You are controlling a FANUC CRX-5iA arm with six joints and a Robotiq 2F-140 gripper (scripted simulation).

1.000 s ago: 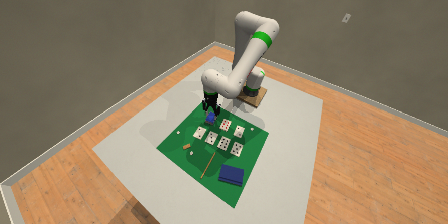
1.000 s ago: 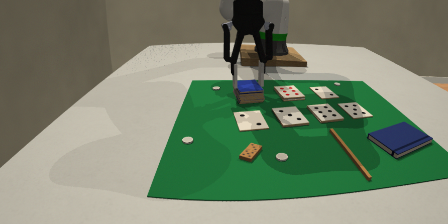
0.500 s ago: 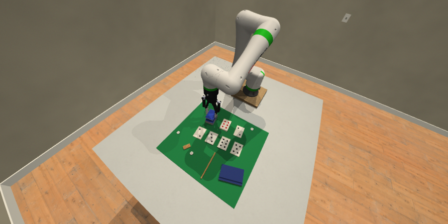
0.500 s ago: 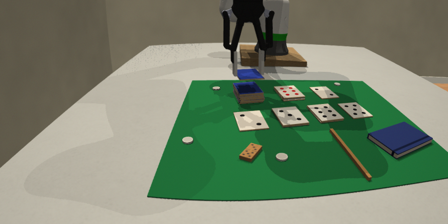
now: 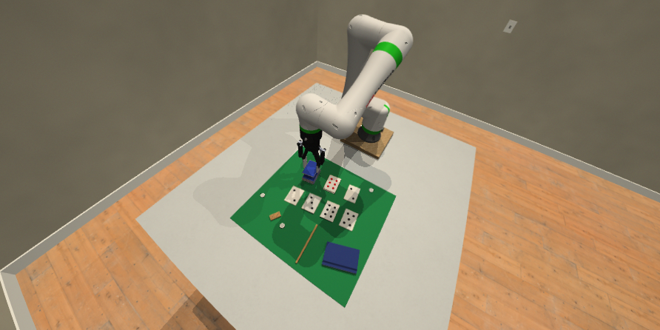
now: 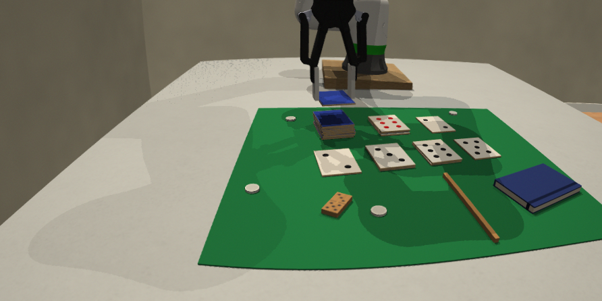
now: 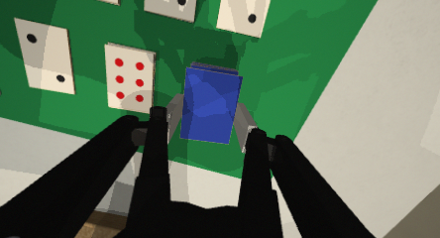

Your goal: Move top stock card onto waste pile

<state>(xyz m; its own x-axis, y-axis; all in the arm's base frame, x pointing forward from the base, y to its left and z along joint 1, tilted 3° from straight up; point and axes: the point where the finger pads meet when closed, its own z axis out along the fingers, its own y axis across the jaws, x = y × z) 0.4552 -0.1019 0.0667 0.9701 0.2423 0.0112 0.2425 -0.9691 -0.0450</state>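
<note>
Right now the two-pip card is 230 mm to the left of my hand, 100 mm below it and 40 mm behind it. Also, from my hand: green mat 140 mm to the left, 120 mm ahead, 110 mm below; then wooden stick 280 mm ahead, 200 mm to the left, 90 mm below.
</note>
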